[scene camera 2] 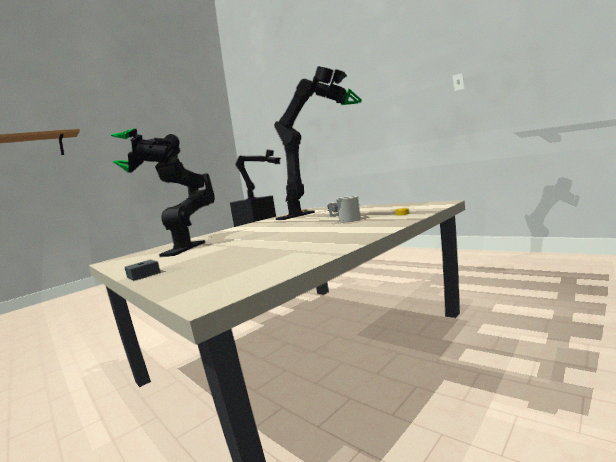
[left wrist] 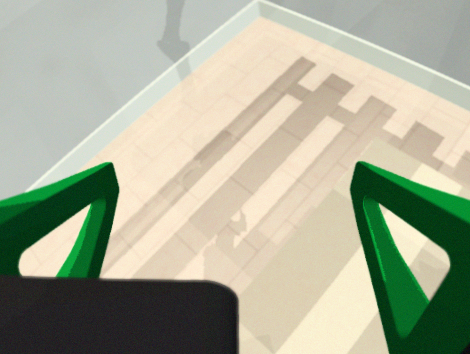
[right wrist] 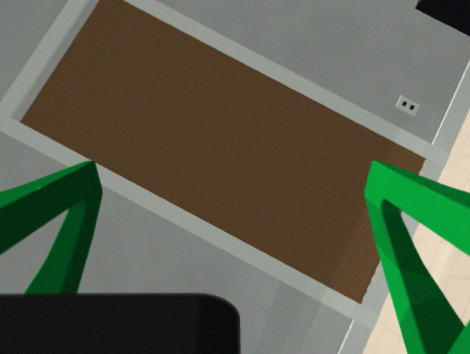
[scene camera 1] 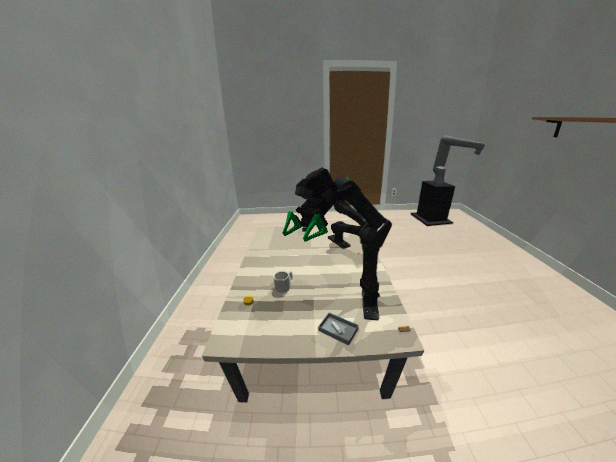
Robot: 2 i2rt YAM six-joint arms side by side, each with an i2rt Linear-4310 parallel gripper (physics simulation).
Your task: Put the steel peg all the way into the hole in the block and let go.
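Note:
The steel peg lies in a shallow dark tray near the front edge of the table in scene camera 1. The dark block, with a small hole in its top, sits at the near left end of the table in scene camera 2. My left gripper is open and empty, high above the table, away from the peg. My right gripper is open and empty, raised well above the block's end of the table. The peg does not show in the wrist views.
A grey mug stands on the table. A yellow disc lies near it. A small brown piece lies near the right edge in scene camera 1, beyond the left arm's base.

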